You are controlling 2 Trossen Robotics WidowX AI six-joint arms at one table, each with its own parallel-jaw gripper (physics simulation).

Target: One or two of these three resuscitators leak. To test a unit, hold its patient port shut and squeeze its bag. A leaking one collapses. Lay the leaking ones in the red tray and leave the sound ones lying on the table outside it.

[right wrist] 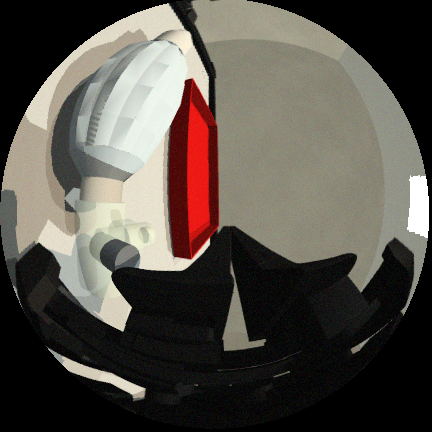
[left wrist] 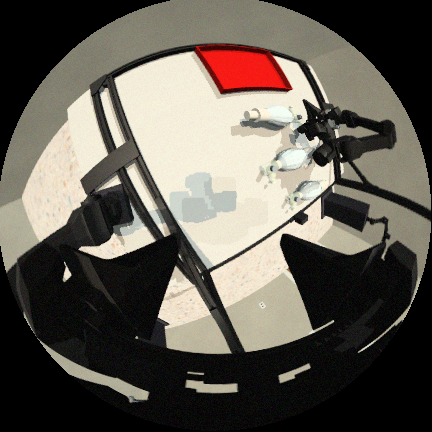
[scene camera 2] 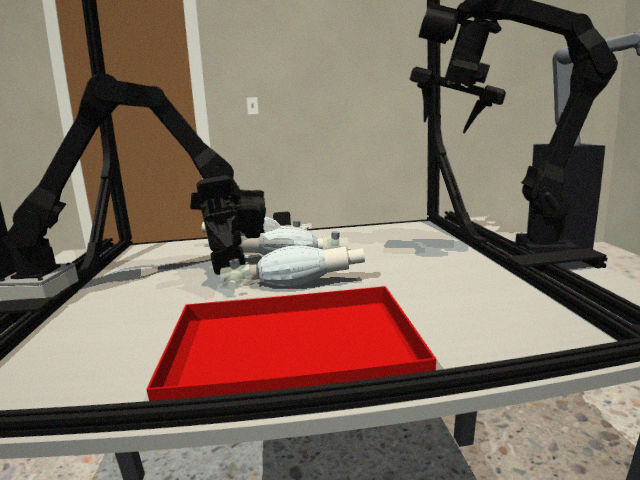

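Where they show: left gripper, between the fingertips: (left wrist: 232,239) (scene camera 2: 443,127); right gripper, between the fingertips: (right wrist: 227,231) (left wrist: 302,98) (scene camera 2: 229,248); left arm's base, origin of its link: (left wrist: 109,207) (scene camera 2: 545,239); right arm's base, origin of its link: (left wrist: 335,118) (scene camera 2: 36,272).
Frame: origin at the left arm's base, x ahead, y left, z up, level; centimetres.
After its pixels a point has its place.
Three resuscitators with pale ribbed bags lie on the table. The nearest (scene camera 2: 292,266) {x 49.5, y 24.1, z 2.0 cm} (left wrist: 275,116) {x 46.5, y 18.9, z 3.7 cm} (right wrist: 130,100) has its clear valve end toward the left in the scene view. The middle one (scene camera 2: 286,239) {x 54.6, y 9.7, z 2.7 cm} (left wrist: 292,159) {x 52.1, y 6.3, z 3.7 cm} and the back one (scene camera 2: 269,224) {x 62.7, y -3.7, z 2.5 cm} (left wrist: 310,191) {x 63.6, y -4.8, z 3.5 cm} lie behind it, the back one partly hidden. The red tray (scene camera 2: 289,346) {x 45.4, y 42.4, z -2.6 cm} (left wrist: 245,70) {x 43.8, y 40.1, z -2.6 cm} (right wrist: 200,175) {x 45.8, y 45.8, z -2.6 cm} is empty. My right gripper (scene camera 2: 227,263) {x 58.9, y 28.2, z 6.5 cm} (right wrist: 227,231) {x 58.9, y 28.2, z 6.5 cm} is shut with nothing between its fingers, low beside the nearest unit's valve. My left gripper (scene camera 2: 445,127) {x 22.2, y -0.3, z 23.9 cm} (left wrist: 232,239) {x 22.2, y -0.3, z 23.9 cm} is open and empty, high above the table's right side.
A black frame rail (scene camera 2: 310,393) {x 40.0, y 53.4, z -1.3 cm} runs along the front table edge, in front of the tray. Frame posts (scene camera 2: 433,155) {x 22.4, y -26.5, z 16.0 cm} rise at the back corners. The right arm reaches over the left side of the table, close to the middle and back units.
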